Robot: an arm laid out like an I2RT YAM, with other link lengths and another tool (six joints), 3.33 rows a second.
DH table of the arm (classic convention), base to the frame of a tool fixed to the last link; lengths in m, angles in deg. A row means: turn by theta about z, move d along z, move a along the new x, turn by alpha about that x. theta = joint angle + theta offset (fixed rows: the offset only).
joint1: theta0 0  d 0.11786  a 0.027  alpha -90
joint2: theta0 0  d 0  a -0.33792  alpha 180
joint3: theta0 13.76  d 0  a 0.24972  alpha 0
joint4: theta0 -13.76  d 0.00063  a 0.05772  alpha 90
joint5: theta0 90  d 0.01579  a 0  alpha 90
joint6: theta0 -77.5  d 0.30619  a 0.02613  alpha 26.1
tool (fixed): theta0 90  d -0.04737  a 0  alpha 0
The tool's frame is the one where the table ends.
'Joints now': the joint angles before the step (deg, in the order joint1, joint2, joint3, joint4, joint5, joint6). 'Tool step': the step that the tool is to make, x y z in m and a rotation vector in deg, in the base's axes. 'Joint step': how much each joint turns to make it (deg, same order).
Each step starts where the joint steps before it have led.
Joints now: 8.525, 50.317, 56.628, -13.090, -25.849, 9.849
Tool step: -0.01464, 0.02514, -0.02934, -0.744, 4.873, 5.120
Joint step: 2.903, 0.220, -0.819, -4.015, -2.207, -0.279
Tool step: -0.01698, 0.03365, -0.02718, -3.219, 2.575, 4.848
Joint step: 9.985, 0.549, -1.268, -2.071, 5.547, -1.182
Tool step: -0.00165, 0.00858, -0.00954, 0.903, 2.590, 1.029
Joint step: 1.251, 0.914, -0.315, -0.083, -0.298, 1.948
